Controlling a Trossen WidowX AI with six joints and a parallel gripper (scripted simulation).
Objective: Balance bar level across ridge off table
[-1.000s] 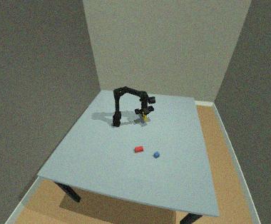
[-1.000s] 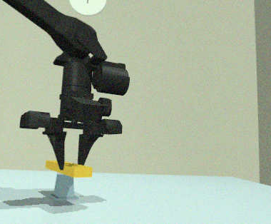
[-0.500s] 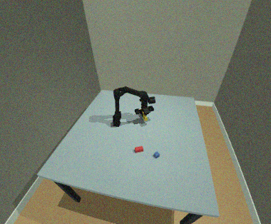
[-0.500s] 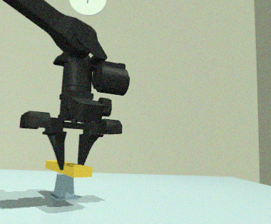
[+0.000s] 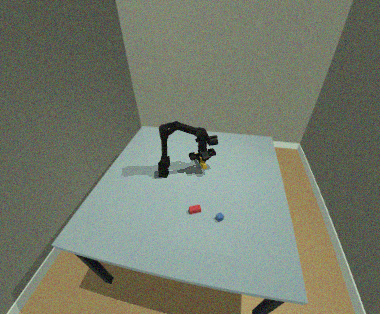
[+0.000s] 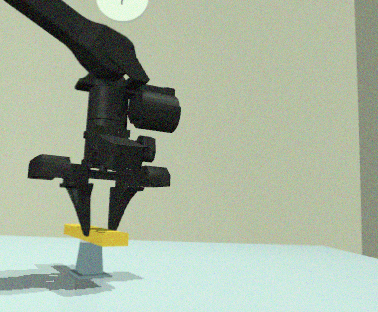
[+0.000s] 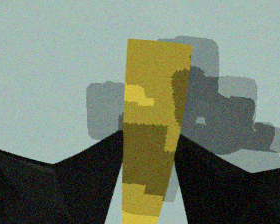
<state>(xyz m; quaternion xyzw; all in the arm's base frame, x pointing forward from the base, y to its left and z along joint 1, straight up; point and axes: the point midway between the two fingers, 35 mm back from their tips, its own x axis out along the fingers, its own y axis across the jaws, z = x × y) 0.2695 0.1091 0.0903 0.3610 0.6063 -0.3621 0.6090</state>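
The yellow bar is 2 cm to the left of my gripper tip and 1 cm behind it. Also, from my gripper tip: blue cube 40 cm to the right, 17 cm ahead, 4 cm below; then red block 38 cm to the right, 4 cm below, 2 cm ahead.
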